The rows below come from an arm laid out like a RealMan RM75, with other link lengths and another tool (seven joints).
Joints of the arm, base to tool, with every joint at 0 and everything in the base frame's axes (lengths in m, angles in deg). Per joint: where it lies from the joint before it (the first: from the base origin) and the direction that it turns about. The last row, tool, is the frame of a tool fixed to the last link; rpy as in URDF.
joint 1: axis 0 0 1 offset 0.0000 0.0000 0.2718
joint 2: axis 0 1 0 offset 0.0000 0.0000 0.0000
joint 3: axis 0 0 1 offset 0.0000 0.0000 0.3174
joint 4: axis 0 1 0 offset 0.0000 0.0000 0.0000
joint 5: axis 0 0 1 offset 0.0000 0.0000 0.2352
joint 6: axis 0 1 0 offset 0.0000 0.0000 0.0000
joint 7: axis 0 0 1 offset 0.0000 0.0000 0.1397
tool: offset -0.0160 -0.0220 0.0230 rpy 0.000 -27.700 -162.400
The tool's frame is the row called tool.
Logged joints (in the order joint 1, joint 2, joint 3, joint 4, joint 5, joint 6, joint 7), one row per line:
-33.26 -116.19 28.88 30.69 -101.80 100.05 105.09
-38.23 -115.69 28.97 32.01 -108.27 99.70 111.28
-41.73 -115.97 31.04 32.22 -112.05 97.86 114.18
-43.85 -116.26 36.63 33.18 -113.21 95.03 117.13
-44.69 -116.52 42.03 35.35 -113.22 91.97 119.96
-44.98 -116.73 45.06 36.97 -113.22 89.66 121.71
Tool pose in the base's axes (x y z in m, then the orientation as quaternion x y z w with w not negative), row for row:
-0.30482 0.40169 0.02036 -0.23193 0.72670 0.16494 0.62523
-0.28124 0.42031 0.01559 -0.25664 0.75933 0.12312 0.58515
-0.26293 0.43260 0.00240 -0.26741 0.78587 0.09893 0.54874
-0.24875 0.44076 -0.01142 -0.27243 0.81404 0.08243 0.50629
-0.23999 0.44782 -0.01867 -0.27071 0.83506 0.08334 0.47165
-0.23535 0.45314 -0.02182 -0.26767 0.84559 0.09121 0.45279
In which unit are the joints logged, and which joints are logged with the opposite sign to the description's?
The joints are logged in degrees. Opposite sign: joint 5, joint 7.
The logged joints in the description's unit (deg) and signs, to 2 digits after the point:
-33.26 -116.19 28.88 30.69 101.80 100.05 -105.09
-38.23 -115.69 28.97 32.01 108.27 99.70 -111.28
-41.73 -115.97 31.04 32.22 112.05 97.86 -114.18
-43.85 -116.26 36.63 33.18 113.21 95.03 -117.13
-44.69 -116.52 42.03 35.35 113.22 91.97 -119.96
-44.98 -116.73 45.06 36.97 113.22 89.66 -121.71

